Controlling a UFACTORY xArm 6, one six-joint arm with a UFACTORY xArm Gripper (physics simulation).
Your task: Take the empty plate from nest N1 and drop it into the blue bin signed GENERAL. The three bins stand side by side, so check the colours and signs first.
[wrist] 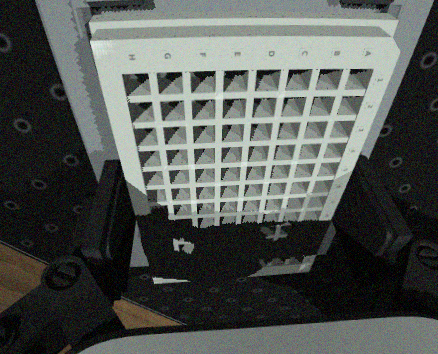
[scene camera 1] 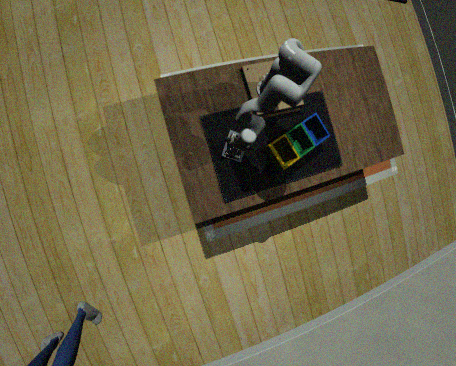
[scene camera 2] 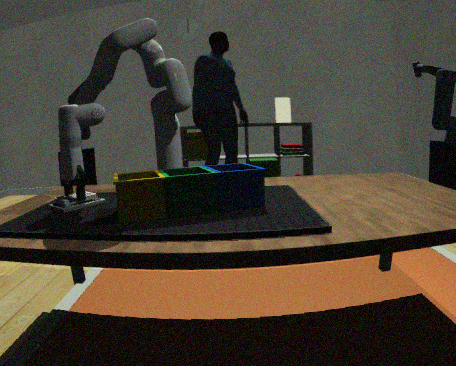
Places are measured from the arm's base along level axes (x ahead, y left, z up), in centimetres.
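Pixels of known places: gripper, fingertip midpoint: [wrist: 236, 183] [scene camera 1: 235, 146] [scene camera 2: 75, 198].
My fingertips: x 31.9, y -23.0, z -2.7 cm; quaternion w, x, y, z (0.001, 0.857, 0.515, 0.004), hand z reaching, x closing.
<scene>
For each thing: its top centre in the pictures, then the offset to it from my fingertips. "pt": a spot on its surface instead. Level surfaces: height alone.
- white gridded plate at its top centre: [wrist: 241, 201] [scene camera 2: 75, 195] [scene camera 1: 236, 145] dx +0.0, dy +0.1, dz +1.0 cm
- light grey nest at a spot on its surface: [scene camera 2: 65, 205] pt dx +7.4, dy +1.1, dz -0.5 cm
- green bin at its top centre: [scene camera 2: 185, 171] [scene camera 1: 300, 140] dx +1.1, dy +38.2, dz +7.7 cm
- black mat at its surface level: dz -2.3 cm
A white gridded plate [wrist: 220, 45], with letters A to H along its top edge, shows in the wrist view. Its wells look empty. My gripper [scene camera 2: 74, 194] [wrist: 236, 183] is shut on the plate, one dark finger on each side. The plate is at or just over the light grey nest [scene camera 2: 65, 205] [wrist: 57, 30]; the wrist view does not show whether they touch. The near part of the plate is in dark shadow. The blue bin [scene camera 1: 323, 125] [scene camera 2: 240, 190] is at the right end of the bin row. Its sign is not readable, and no nest label is readable.
The green bin [scene camera 2: 190, 194] stands in the middle and the yellow bin [scene camera 1: 277, 156] [scene camera 2: 142, 200] nearest my gripper. All stand on a black mat [scene camera 1: 320, 160] [scene camera 2: 295, 215]. A person [scene camera 2: 217, 95] stands behind the table. Another robot arm [scene camera 2: 443, 95] shows at the far right.
</scene>
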